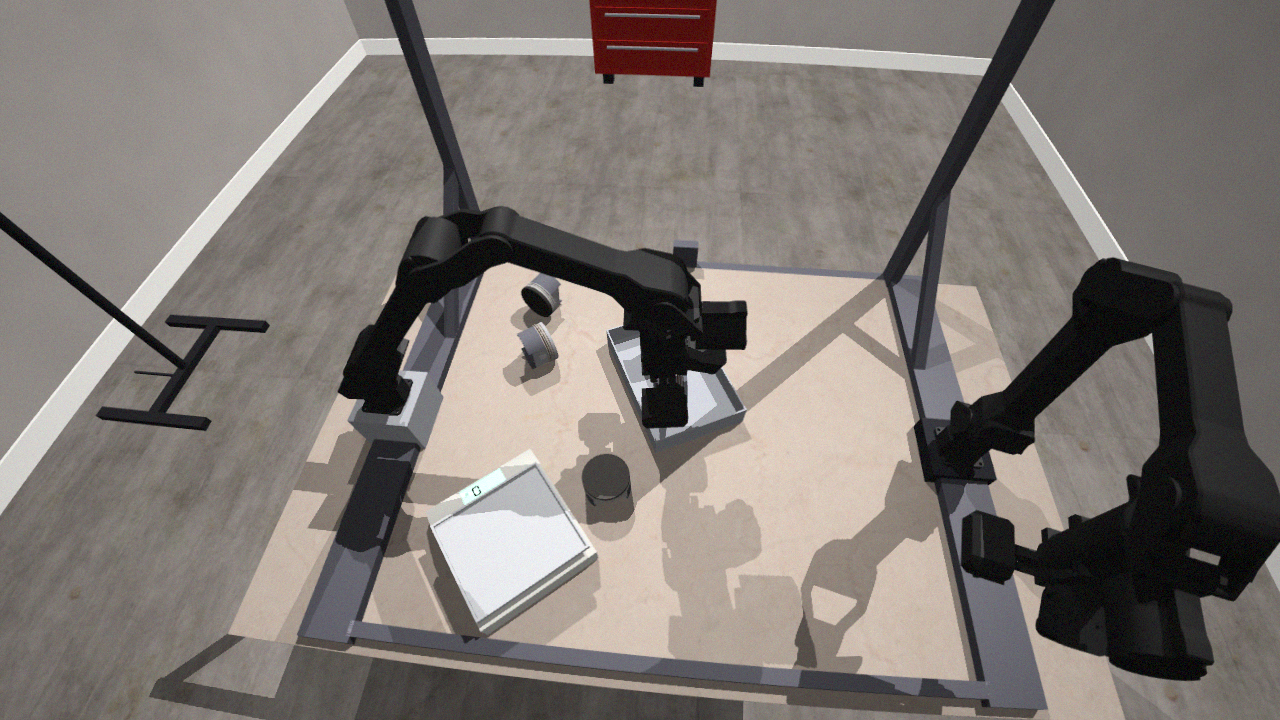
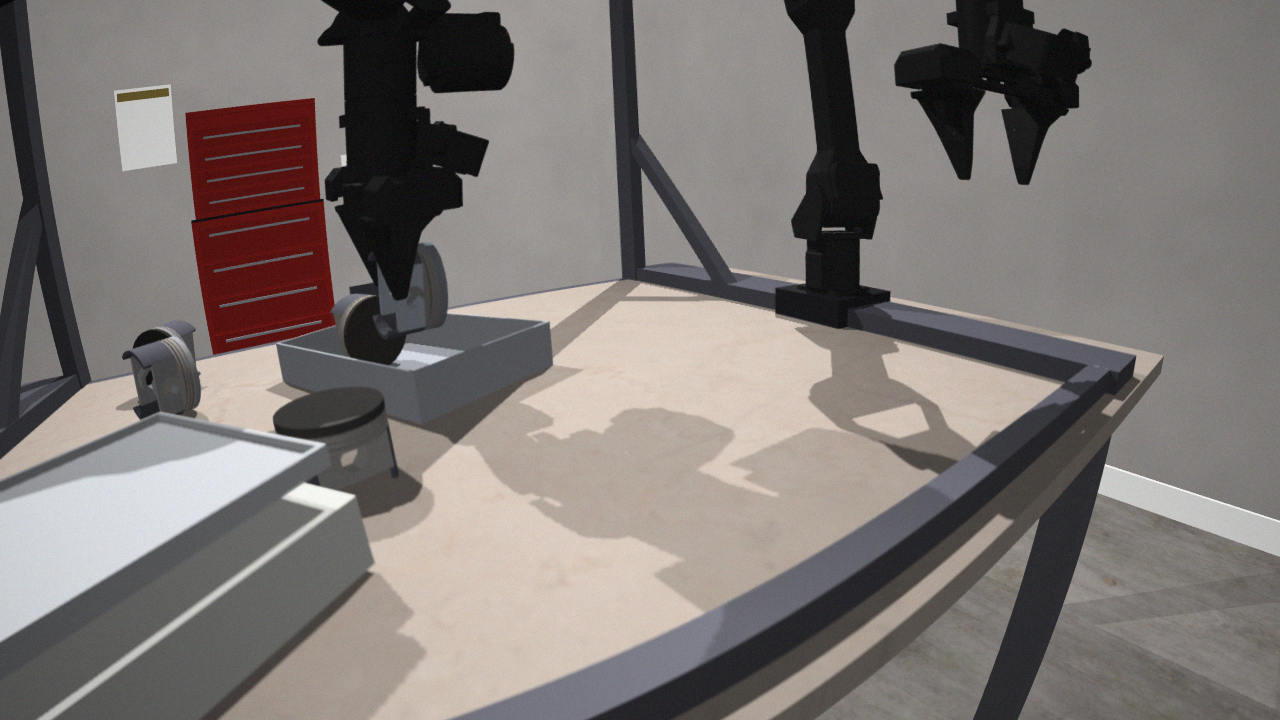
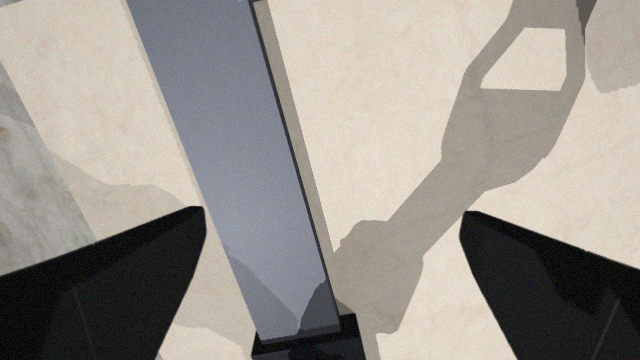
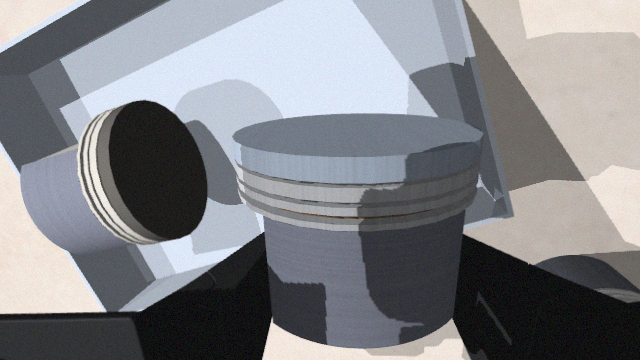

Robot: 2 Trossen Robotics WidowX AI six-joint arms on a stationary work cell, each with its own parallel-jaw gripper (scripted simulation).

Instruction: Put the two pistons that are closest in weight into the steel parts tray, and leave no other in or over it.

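Observation:
My left gripper [image 2: 995, 182], [image 1: 1011, 584], [image 3: 334, 222]. My right gripper [image 2: 390, 292], [image 1: 661, 387], [image 4: 354, 240]. Steel parts tray [image 2: 507, 350], [image 1: 713, 404], [image 4: 218, 73]; in image 3 the tray is out of frame.

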